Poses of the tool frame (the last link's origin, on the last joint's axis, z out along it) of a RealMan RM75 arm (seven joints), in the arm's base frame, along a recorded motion.
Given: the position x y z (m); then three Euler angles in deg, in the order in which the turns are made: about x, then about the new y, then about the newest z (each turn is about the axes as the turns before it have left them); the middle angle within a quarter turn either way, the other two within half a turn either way.
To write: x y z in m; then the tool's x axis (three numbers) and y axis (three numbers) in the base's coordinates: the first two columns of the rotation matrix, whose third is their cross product. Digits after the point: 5 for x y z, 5 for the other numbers.
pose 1, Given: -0.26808 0.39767 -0.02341 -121.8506 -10.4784 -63.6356
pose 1, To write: -0.26808 0.39767 -0.02341 0.43667 0.54142 0.71846 0.88105 -0.09593 -0.46320
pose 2, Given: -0.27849 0.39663 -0.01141 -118.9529 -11.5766 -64.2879
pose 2, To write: -0.27849 0.39663 -0.01141 0.42502 0.51234 0.74623 0.88266 -0.05181 -0.46715
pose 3, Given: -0.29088 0.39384 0.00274 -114.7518 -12.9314 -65.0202
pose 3, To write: -0.29088 0.39384 0.00274 0.41159 0.46534 0.78361 0.88347 0.00740 -0.46843
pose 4, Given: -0.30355 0.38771 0.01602 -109.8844 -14.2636 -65.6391
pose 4, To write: -0.30355 0.38771 0.01602 0.39977 0.40541 0.82209 0.88288 0.07077 -0.46423
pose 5, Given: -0.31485 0.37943 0.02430 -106.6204 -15.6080 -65.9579
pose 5, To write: -0.31485 0.37943 0.02430 0.39238 0.36625 0.84374 0.87957 0.11892 -0.46067
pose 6, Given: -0.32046 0.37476 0.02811 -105.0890 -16.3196 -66.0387
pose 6, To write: -0.32046 0.37476 0.02811 0.38976 0.34807 0.85261 0.87700 0.14221 -0.45896
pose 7, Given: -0.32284 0.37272 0.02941 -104.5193 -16.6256 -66.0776
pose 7, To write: -0.32284 0.37272 0.02941 0.38855 0.34148 0.85582 0.87588 0.15152 -0.45812
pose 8, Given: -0.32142 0.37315 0.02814 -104.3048 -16.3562 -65.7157
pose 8, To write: -0.32142 0.37315 0.02814 0.39462 0.33744 0.85464 0.87463 0.14712 -0.46194
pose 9, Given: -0.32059 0.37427 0.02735 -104.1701 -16.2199 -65.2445
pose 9, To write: -0.32059 0.37427 0.02735 0.40208 0.33571 0.85184 0.87196 0.14343 -0.46810
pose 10, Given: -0.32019 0.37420 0.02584 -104.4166 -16.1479 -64.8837
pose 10, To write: -0.32019 0.37420 0.02584 0.40771 0.33976 0.84755 0.86973 0.13821 -0.47379
